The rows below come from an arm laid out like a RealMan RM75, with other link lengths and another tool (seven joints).
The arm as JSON. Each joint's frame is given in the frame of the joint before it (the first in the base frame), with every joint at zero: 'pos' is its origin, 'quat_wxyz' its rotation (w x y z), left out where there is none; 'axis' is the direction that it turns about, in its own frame. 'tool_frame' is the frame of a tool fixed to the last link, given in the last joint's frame.
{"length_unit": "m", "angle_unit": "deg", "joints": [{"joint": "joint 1", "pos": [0.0, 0.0, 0.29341], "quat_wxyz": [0.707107, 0.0, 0.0, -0.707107], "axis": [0.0, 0.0, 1.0]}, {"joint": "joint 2", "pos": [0.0, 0.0, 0.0], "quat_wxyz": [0.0, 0.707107, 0.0, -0.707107], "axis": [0.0, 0.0, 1.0]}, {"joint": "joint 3", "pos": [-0.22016, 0.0, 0.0], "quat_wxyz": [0.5, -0.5, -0.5, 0.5], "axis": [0.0, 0.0, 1.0]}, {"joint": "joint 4", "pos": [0.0, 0.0, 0.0], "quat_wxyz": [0.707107, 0.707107, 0.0, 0.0], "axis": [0.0, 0.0, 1.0]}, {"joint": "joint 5", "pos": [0.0, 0.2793, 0.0], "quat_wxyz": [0.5, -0.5, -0.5, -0.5], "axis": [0.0, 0.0, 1.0]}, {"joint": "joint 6", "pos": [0.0, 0.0, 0.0], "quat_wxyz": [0.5, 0.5, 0.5, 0.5], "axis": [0.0, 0.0, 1.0]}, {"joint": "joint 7", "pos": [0.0, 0.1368, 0.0], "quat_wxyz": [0.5, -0.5, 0.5, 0.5], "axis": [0.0, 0.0, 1.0]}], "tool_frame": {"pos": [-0.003, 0.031, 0.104], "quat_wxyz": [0.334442, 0.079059, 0.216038, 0.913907]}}
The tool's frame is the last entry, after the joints.
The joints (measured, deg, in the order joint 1, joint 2, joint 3, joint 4, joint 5, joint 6, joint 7), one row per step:
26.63 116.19 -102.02 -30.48 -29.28 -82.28 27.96
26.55 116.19 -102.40 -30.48 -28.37 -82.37 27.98
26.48 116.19 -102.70 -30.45 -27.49 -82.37 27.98
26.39 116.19 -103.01 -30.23 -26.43 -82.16 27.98
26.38 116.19 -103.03 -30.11 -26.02 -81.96 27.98
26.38 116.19 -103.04 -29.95 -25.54 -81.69 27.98
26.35 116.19 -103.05 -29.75 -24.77 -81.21 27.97
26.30 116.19 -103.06 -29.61 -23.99 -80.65 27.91
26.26 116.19 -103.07 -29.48 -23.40 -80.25 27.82
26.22 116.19 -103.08 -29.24 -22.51 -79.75 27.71
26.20 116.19 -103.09 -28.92 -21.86 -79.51 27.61
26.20 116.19 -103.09 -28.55 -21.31 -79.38 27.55
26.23 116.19 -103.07 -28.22 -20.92 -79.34 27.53
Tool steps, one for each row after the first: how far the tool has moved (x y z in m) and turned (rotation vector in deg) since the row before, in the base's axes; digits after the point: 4 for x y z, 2 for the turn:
-0.0007 0.0002 0.0012 0.05 0.61 -0.28
-0.0003 0.0008 0.0013 0.13 0.54 -0.39
0.0016 0.0017 0.0011 0.17 0.48 -0.82
0.0011 0.0014 0.0006 0.15 0.14 -0.47
0.0014 0.0018 0.0007 0.19 0.14 -0.59
0.0023 0.0030 0.0013 0.33 0.22 -0.96
0.0024 0.0033 0.0013 0.40 0.18 -0.98
0.0019 0.0024 0.0010 0.32 0.12 -0.73
0.0029 0.0033 0.0016 0.44 0.24 -1.04
0.0027 0.0020 0.0011 0.29 0.17 -0.77
0.0027 0.0015 0.0009 0.20 0.16 -0.67
0.0020 0.0010 0.0007 0.12 0.14 -0.48

